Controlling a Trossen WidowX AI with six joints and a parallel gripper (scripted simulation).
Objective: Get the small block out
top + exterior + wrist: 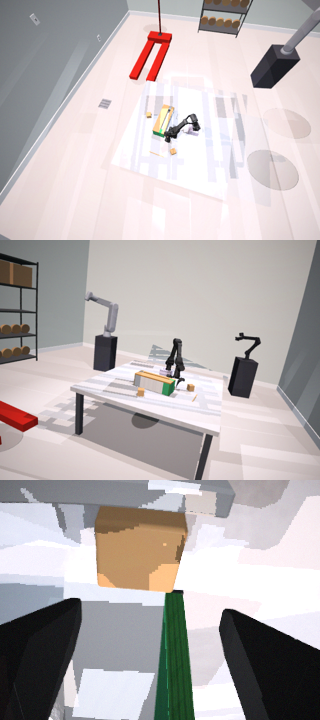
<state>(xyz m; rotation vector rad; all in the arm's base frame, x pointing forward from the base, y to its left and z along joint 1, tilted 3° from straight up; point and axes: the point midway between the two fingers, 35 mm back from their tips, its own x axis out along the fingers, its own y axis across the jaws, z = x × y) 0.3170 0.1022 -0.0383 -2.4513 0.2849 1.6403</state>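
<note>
My gripper tip is 3 cm above the tan block and 2 cm past it. From my gripper tip the other things lie so: thin wooden stick: 22 cm to the left, 11 cm ahead, 4 cm below; then tan box: 18 cm to the right, 2 cm ahead, 2 cm above.
</note>
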